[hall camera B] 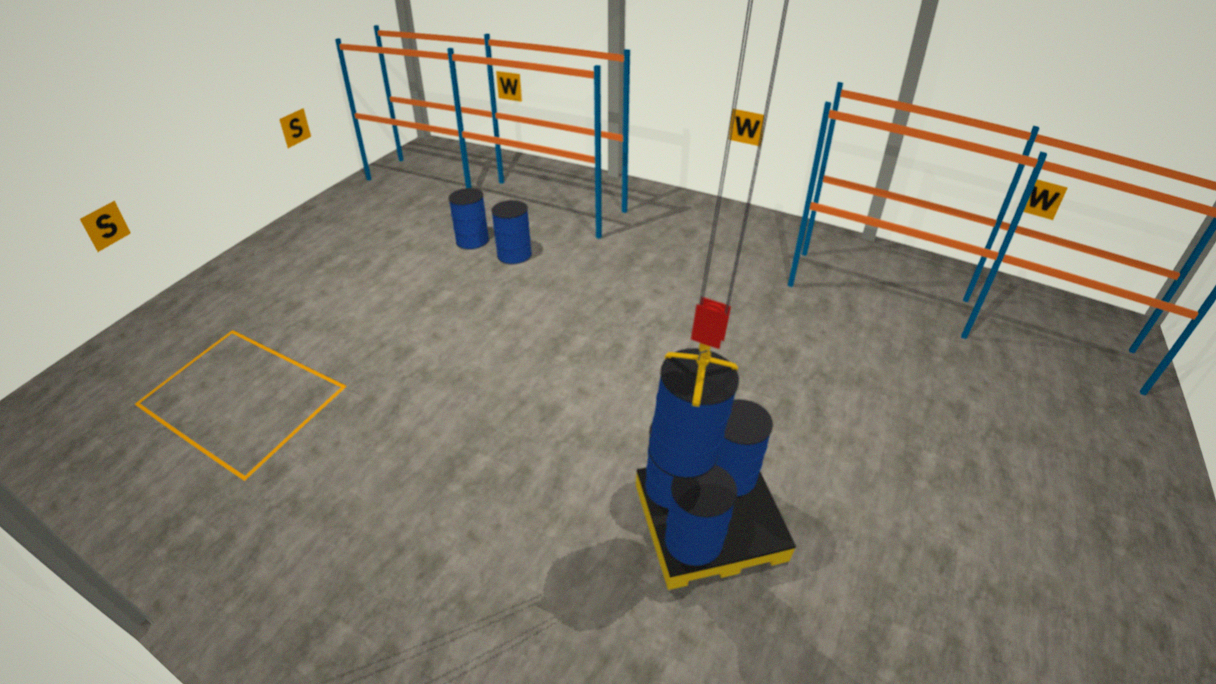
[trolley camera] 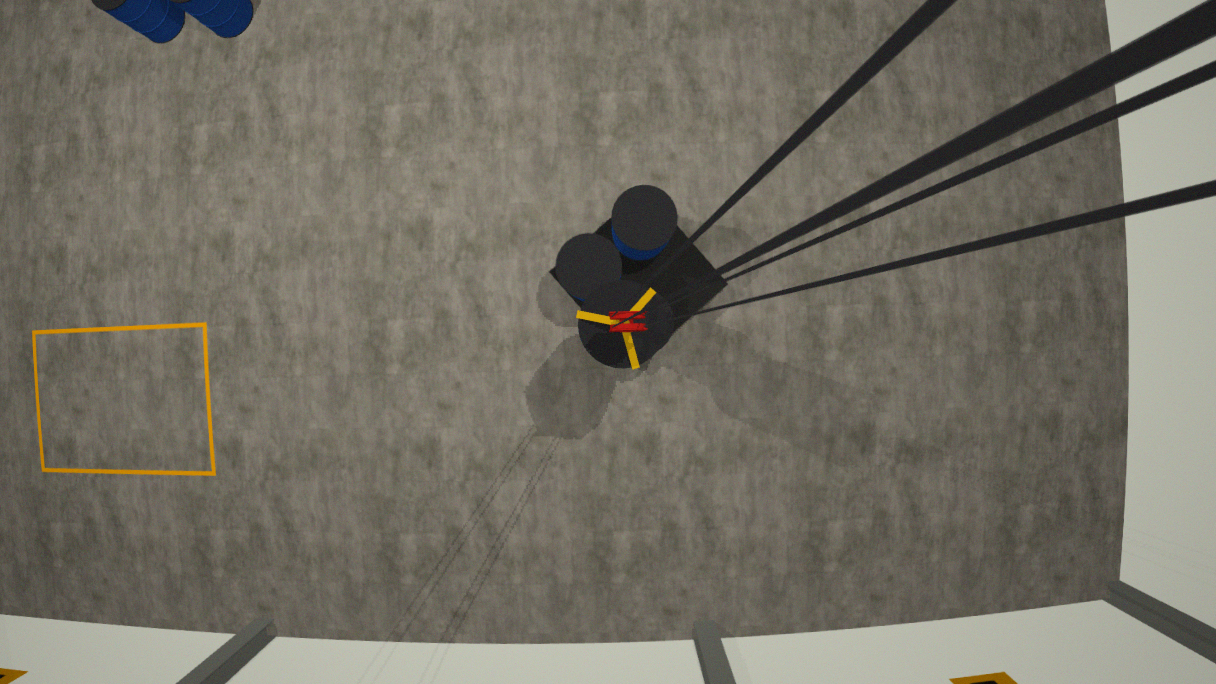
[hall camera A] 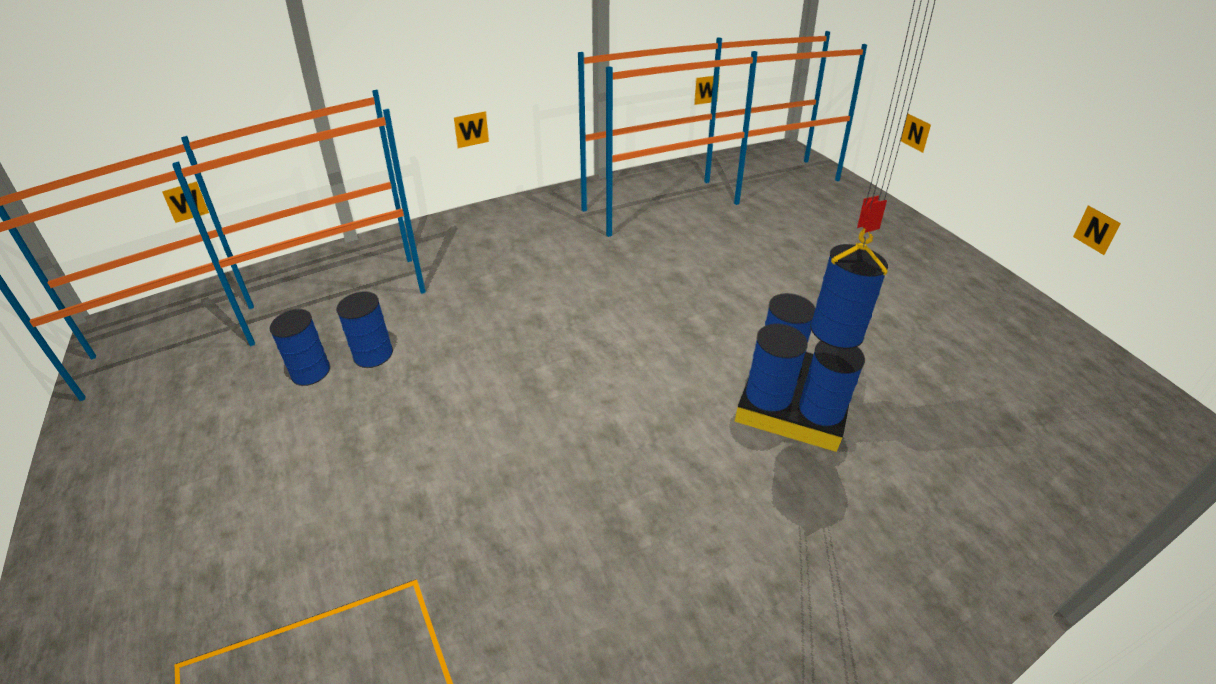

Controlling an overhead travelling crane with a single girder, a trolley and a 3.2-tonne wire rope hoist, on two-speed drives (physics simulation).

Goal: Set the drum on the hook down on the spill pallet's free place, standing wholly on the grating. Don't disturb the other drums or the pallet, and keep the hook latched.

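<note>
The blue drum on the hook point(hall camera A: 846, 306) point(hall camera B: 692, 429) point(trolley camera: 608, 344) hangs nearly upright above the spill pallet point(hall camera A: 786, 427) point(hall camera B: 761, 525) point(trolley camera: 704, 273). My gripper, the hook with the yellow three-armed lifter point(hall camera A: 863, 245) point(hall camera B: 702, 360) point(trolley camera: 627, 321), is shut on its top rim. Three drums stand on the pallet: one point(hall camera A: 775, 370) point(trolley camera: 585, 259), one point(hall camera A: 829, 393) point(hall camera B: 698, 529) under the hung drum in the trolley view, and one point(hall camera A: 787, 309) point(hall camera B: 750, 438) point(trolley camera: 644, 216). The free place shows at the pallet's right corner in the trolley view. The hook's latch is too small to make out.
Two blue drums point(hall camera A: 299, 348) point(hall camera A: 365, 330) point(hall camera B: 469, 219) point(hall camera B: 511, 233) stand on the floor near a rack point(hall camera A: 608, 153) point(hall camera B: 597, 153). An orange outline point(hall camera A: 297, 624) point(hall camera B: 289, 359) point(trolley camera: 209, 399) marks the floor. The hung drum's shadow point(hall camera A: 809, 489) point(hall camera B: 595, 585) point(trolley camera: 569, 398) lies beside the pallet.
</note>
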